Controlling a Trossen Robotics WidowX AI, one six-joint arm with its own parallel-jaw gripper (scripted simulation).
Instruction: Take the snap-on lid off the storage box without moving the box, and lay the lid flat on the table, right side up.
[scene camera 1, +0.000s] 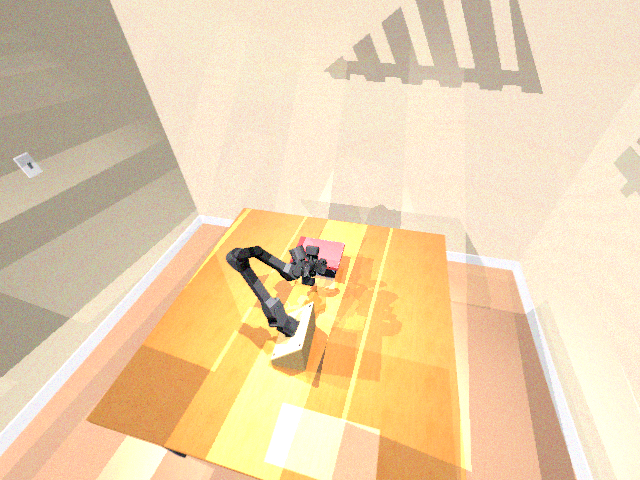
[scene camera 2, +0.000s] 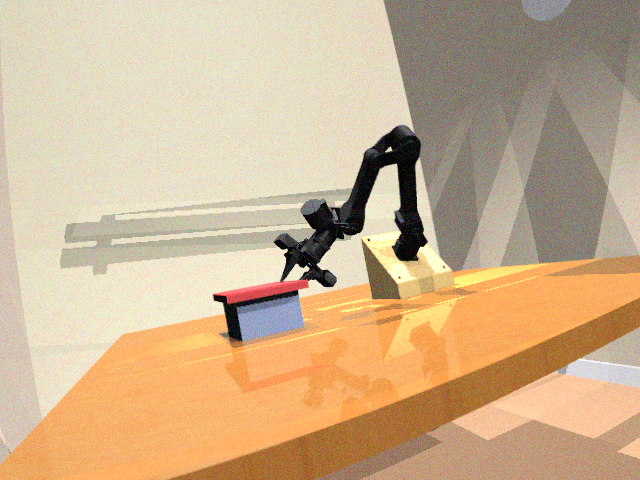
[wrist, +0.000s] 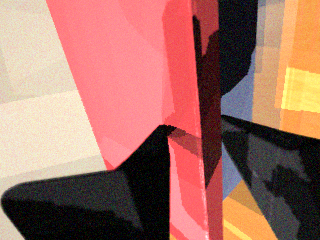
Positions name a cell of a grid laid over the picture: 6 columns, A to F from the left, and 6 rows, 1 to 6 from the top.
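Note:
I can see a storage box (scene camera 2: C4). A lid (scene camera 2: C4) is here as well, and that lid (scene camera 1: D4) is also visible from my wrist (wrist: C2). As for my gripper (scene camera 2: C4), I see it in the wrist view too (wrist: D4).

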